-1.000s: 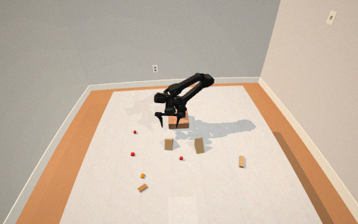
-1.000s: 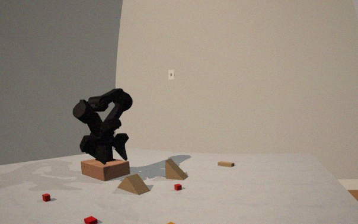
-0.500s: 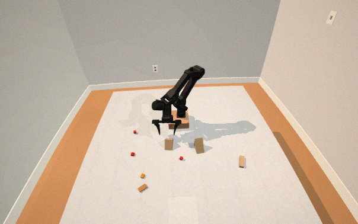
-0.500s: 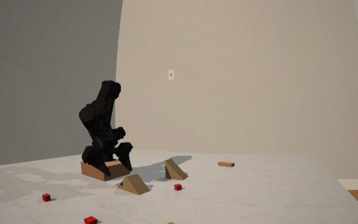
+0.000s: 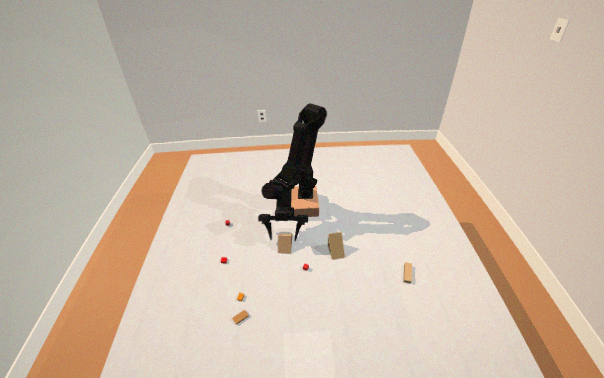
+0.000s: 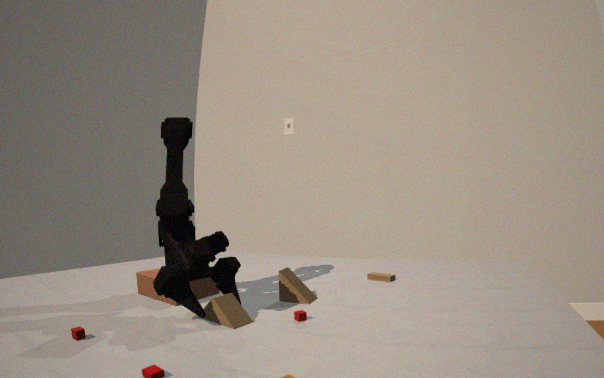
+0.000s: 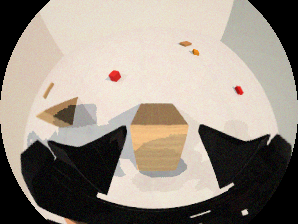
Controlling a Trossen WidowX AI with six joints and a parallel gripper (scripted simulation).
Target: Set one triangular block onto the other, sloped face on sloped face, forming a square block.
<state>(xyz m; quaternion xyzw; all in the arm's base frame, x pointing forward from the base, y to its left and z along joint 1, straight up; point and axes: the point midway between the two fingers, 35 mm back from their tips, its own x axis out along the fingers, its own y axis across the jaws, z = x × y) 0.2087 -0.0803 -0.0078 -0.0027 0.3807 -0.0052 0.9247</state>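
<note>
The tan triangular block is 1 cm to the left of my gripper tip and 1 cm above it. From my gripper tip the other things lie so: small tan block (13 cm ahead, 45 cm to the left, 1 cm below).
</note>
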